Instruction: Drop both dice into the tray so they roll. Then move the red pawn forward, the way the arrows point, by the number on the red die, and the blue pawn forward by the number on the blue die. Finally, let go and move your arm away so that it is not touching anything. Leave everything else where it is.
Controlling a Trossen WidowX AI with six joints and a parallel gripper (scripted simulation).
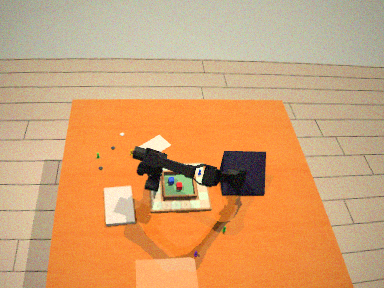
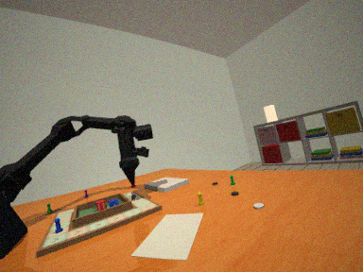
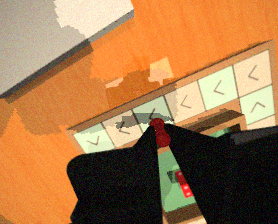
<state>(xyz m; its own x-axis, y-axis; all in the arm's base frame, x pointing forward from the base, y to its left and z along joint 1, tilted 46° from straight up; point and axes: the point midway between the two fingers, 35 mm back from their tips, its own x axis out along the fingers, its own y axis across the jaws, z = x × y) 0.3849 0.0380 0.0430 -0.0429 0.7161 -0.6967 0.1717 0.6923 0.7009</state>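
The blue pawn is 22 cm behind my gripper tip, 11 cm to the right of it and 3 cm below it. From my gripper tip the other things lie so: white box 16 cm ahead, 9 cm to the left, 5 cm below; green tray 12 cm behind, 3 cm to the right, 6 cm below; red pawn 1 cm above.
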